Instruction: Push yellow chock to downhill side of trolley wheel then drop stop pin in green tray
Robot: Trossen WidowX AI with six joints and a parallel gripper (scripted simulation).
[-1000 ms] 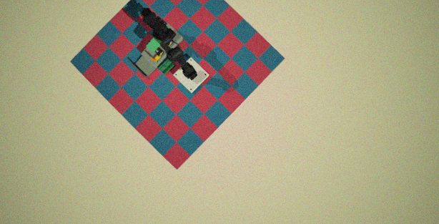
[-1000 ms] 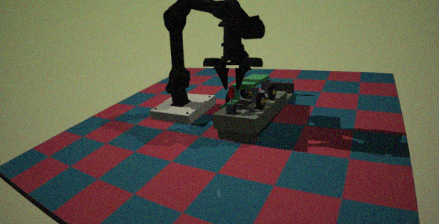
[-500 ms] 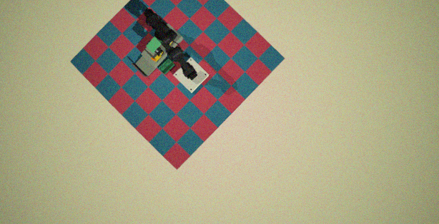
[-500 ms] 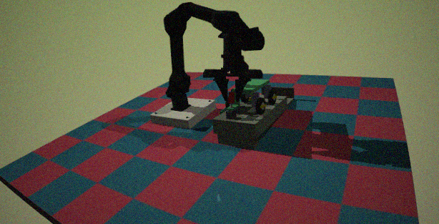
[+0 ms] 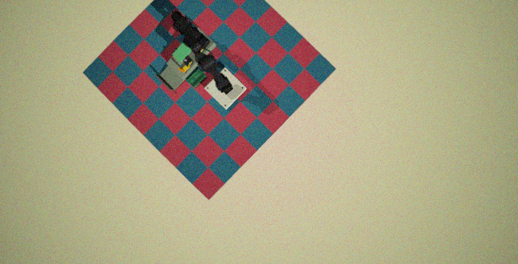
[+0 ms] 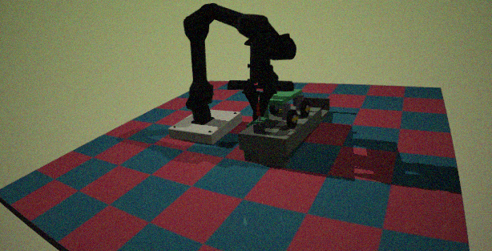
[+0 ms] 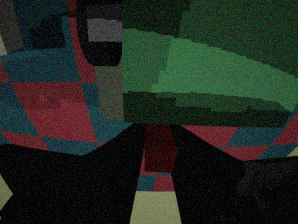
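Now: the green tray 12 cm behind my gripper tip, 21 cm to the left of it and 14 cm below it. Also, from my gripper tip: red-headed stop pin: right at my gripper tip; yellow chock: 5 cm behind, 22 cm to the left, 5 cm below; green-topped trolley: 1 cm ahead, 12 cm to the left, 2 cm below.
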